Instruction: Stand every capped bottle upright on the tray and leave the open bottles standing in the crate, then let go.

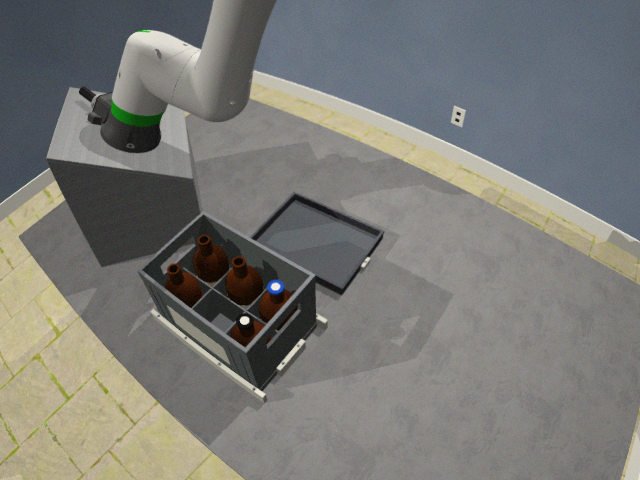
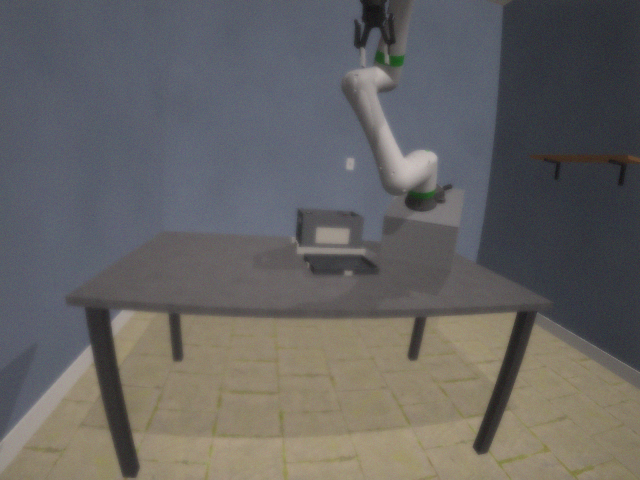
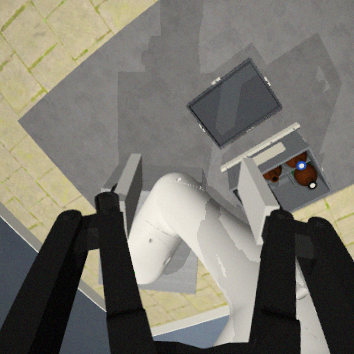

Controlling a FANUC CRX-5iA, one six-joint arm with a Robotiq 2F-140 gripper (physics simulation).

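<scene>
The dark grey crate holds several upright brown bottles. A blue-capped bottle and a bottle with a black-and-white cap stand at one end. Three open bottles fill other compartments: one by the far corner, one left, one mid-crate. One compartment is empty. The shallow black tray lies flat beside the crate, empty. My gripper is open and empty, high above the table and clear of crate and tray.
White strips edge the crate's base on the table. Small white blocks touch the tray's edges. The arm's base stands on a grey pedestal near the crate. A wooden shelf hangs on the right wall.
</scene>
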